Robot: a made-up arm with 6 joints.
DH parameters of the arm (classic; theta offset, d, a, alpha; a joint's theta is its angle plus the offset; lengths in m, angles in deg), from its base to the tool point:
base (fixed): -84.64 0 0.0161 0
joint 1: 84.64 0.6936 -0.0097 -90
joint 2: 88.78 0 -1.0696 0
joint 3: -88.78 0.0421 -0.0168 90
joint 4: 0 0.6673 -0.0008 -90
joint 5: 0 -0.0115 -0.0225 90
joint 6: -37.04 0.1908 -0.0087 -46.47
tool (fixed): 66.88 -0.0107 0 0
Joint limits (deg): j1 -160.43..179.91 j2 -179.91..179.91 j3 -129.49..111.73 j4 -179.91..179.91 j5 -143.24..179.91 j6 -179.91..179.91
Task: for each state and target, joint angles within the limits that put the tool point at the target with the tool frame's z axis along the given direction. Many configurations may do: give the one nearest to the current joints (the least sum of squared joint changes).
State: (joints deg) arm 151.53 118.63 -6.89 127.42 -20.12 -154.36
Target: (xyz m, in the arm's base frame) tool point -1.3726 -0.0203 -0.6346 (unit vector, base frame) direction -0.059 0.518 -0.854
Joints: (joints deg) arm 179.75 135.26 -1.25 89.10 -6.27 -179.91
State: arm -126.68 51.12 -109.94 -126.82 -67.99 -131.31
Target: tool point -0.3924 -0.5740 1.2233 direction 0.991 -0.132 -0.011
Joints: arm -144.50 91.99 -129.49 -96.06 -79.10 -117.55
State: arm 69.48 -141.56 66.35 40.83 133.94 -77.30
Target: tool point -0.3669 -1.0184 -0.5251 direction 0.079 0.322 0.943
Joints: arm 78.50 -153.21 29.09 41.53 110.33 -86.87
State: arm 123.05 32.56 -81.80 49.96 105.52 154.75
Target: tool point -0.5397 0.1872 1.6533 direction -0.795 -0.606 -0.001
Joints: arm 144.40 59.28 -101.09 85.86 147.32 138.88
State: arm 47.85 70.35 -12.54 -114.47 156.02 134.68
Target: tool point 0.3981 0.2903 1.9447 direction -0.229 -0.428 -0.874
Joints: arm 32.58 42.30 -61.57 -134.05 179.71 154.08
